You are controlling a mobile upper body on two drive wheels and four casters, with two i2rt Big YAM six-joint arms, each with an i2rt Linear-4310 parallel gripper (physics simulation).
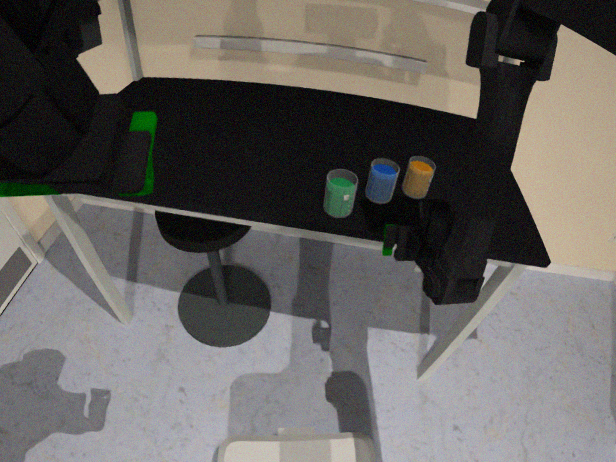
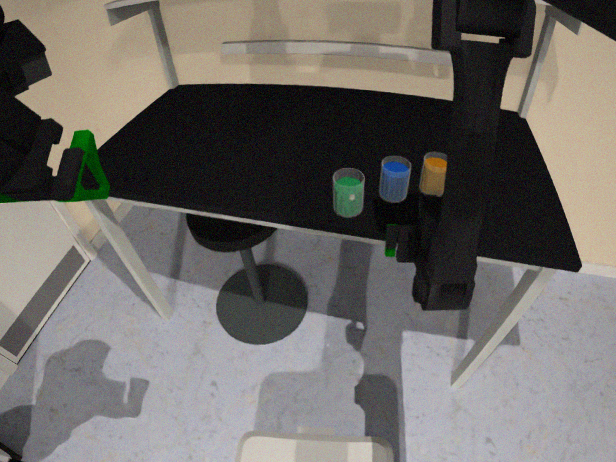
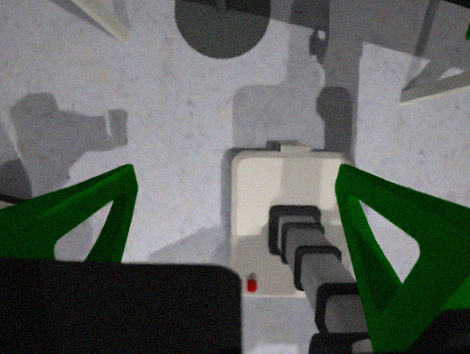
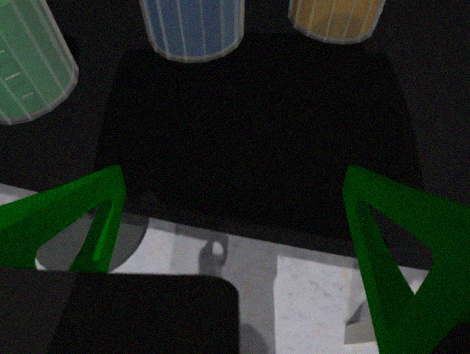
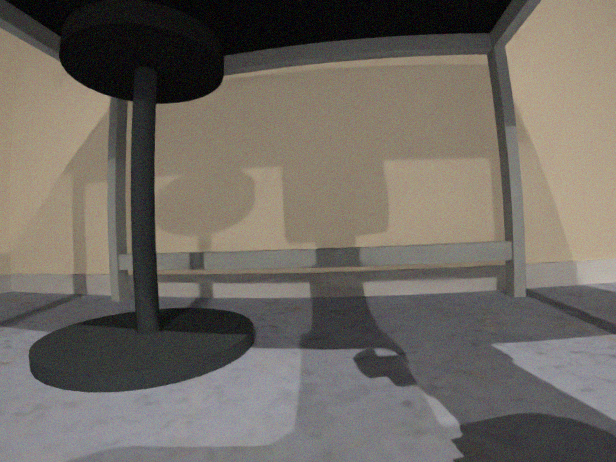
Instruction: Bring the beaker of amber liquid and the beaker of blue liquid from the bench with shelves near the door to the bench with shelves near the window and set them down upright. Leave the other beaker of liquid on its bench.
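The beaker of blue liquid (image 1: 382,181) (image 2: 394,180) (image 4: 195,27) stands upright between the other two beakers on the black bench top (image 1: 240,130) (image 2: 260,135). The beaker of amber liquid (image 1: 419,178) (image 2: 433,175) (image 4: 336,17) stands upright to its right. The beaker of green liquid (image 1: 340,195) (image 2: 348,194) (image 4: 30,65) stands upright to its left. My right gripper (image 4: 234,177) is open and empty at the bench's front edge, in front of the blue and amber beakers and apart from them. My left gripper (image 3: 236,175) is open and empty over the floor, left of the bench.
A round stool (image 1: 220,305) (image 2: 260,302) (image 5: 145,200) stands at the bench's front, its seat partly under the top. A bench leg (image 1: 470,322) (image 2: 502,327) stands at the right front. A pale cabinet (image 2: 40,280) stands at the left. My base (image 1: 300,450) (image 3: 260,190) is below.
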